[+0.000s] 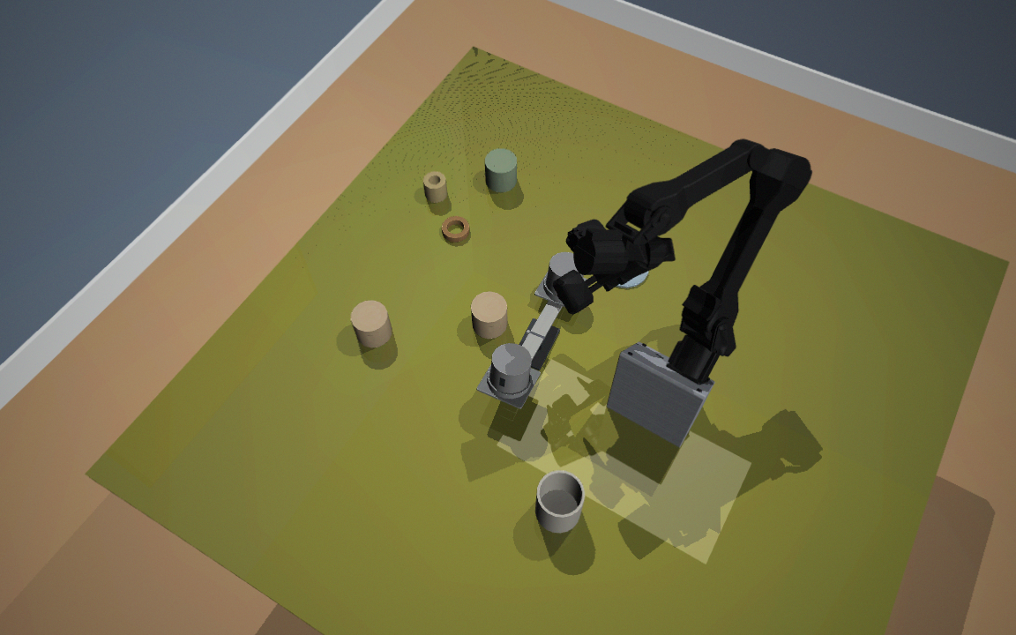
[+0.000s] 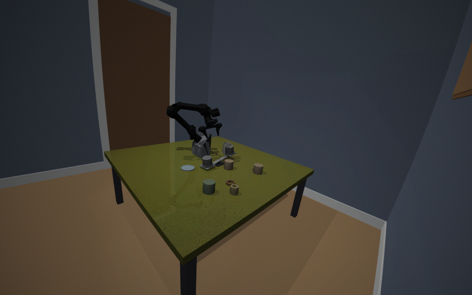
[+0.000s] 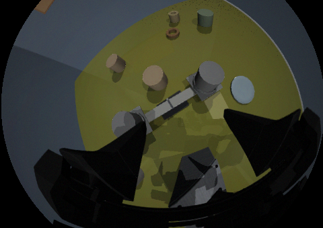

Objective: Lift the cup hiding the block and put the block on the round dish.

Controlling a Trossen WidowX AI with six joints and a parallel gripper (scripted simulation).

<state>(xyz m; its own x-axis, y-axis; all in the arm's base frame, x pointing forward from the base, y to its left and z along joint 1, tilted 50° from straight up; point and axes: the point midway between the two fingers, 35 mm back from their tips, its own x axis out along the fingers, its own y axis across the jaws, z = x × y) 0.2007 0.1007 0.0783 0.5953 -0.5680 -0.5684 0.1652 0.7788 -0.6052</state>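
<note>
The grey block lies 18 cm below my gripper tip, 9 cm to the right of it and 8 cm ahead of it. From my gripper tip the other things lie so: small balance: 19 cm below, 6 cm ahead, 4 cm to the left; green cylinder: 36 cm ahead, 24 cm to the right, 18 cm below; pale blue round dish: 22 cm to the right, 21 cm below, 2 cm ahead.
</note>
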